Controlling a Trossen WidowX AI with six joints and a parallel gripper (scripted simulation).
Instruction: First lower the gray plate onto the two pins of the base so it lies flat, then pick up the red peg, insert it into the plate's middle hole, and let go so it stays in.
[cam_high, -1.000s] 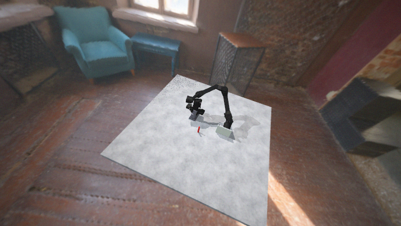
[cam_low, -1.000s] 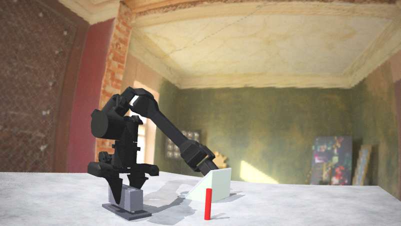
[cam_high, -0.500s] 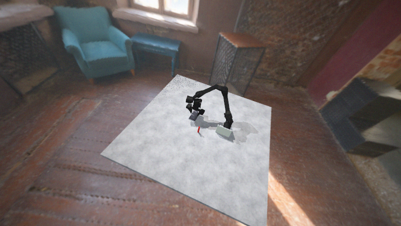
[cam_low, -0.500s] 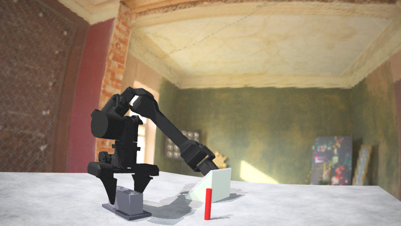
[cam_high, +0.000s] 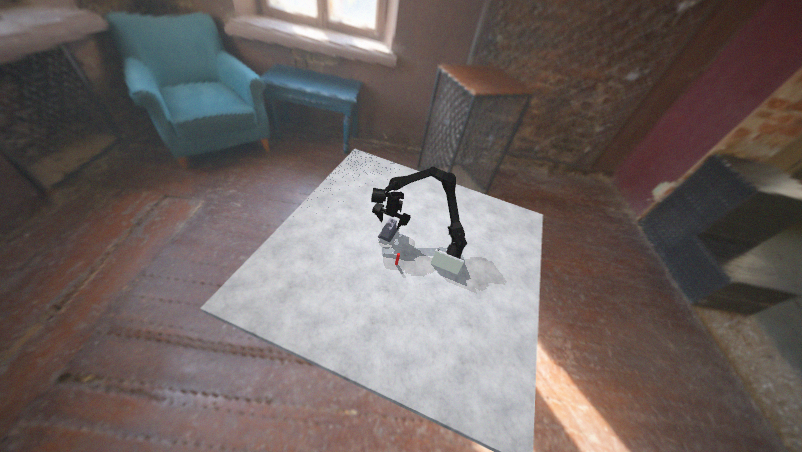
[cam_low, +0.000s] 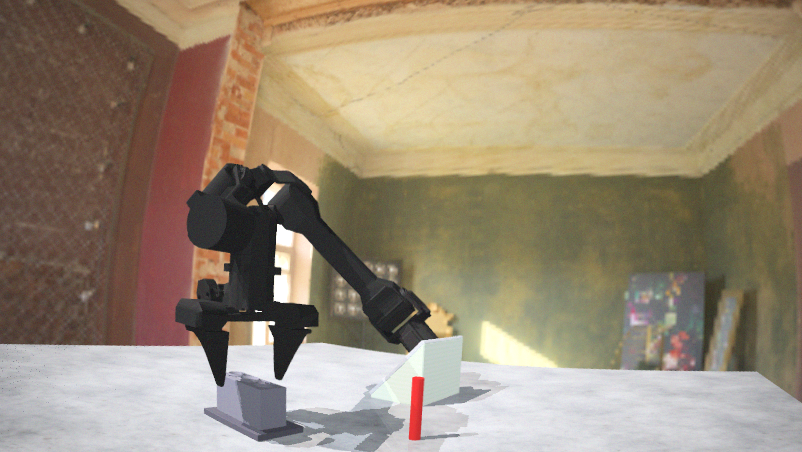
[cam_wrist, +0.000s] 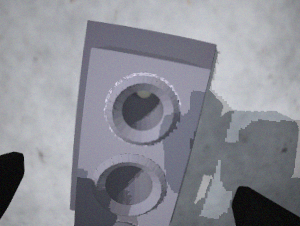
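Right now the gray plate is 1 cm below my gripper tip. From my gripper tip the other things lie so: dark base 5 cm below; red peg 11 cm behind, 17 cm to the left, 1 cm below.
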